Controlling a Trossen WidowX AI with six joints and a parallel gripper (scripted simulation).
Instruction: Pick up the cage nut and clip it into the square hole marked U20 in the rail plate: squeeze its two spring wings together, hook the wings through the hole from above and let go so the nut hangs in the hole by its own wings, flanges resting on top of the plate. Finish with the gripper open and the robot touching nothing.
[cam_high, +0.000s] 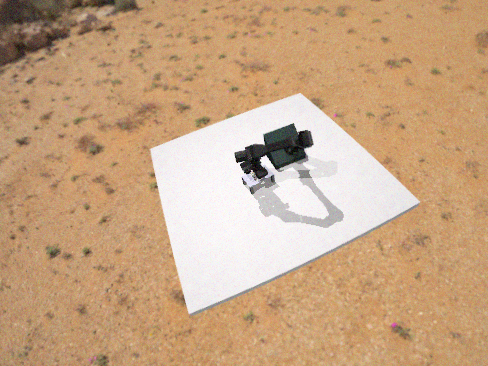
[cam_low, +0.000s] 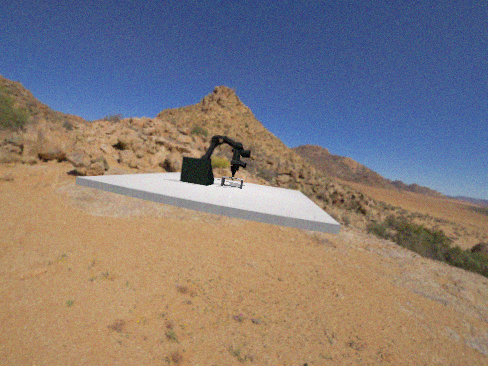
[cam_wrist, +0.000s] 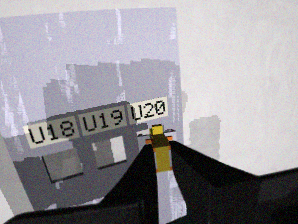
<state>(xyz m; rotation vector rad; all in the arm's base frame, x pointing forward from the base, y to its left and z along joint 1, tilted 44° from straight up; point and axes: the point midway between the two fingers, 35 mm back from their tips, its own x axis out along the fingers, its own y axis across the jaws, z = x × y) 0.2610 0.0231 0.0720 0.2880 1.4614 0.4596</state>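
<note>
The cage nut is 10 mm below my gripper tip.
</note>
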